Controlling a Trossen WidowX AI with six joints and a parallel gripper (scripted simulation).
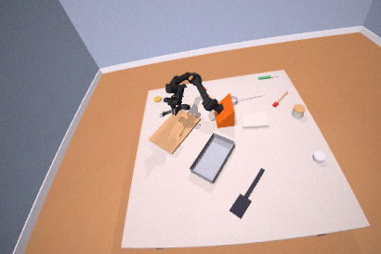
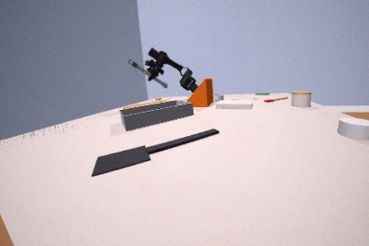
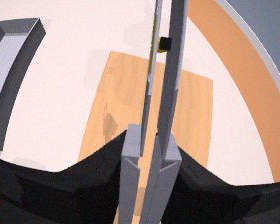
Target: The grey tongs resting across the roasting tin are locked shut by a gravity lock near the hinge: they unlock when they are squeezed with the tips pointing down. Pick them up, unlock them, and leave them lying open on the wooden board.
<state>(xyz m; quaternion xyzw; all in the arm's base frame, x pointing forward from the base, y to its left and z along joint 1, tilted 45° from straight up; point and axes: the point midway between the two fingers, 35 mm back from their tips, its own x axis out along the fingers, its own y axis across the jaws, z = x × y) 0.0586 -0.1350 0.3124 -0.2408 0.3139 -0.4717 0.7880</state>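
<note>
The wooden board lies 18 cm below my gripper tip, 4 cm to the right of it and 2 cm behind it. Also, from my gripper tip: white block (56 cm to the left, 17 cm below, 6 cm ahead); then dark spatula (55 cm ahead, 35 cm to the left, 18 cm below).
</note>
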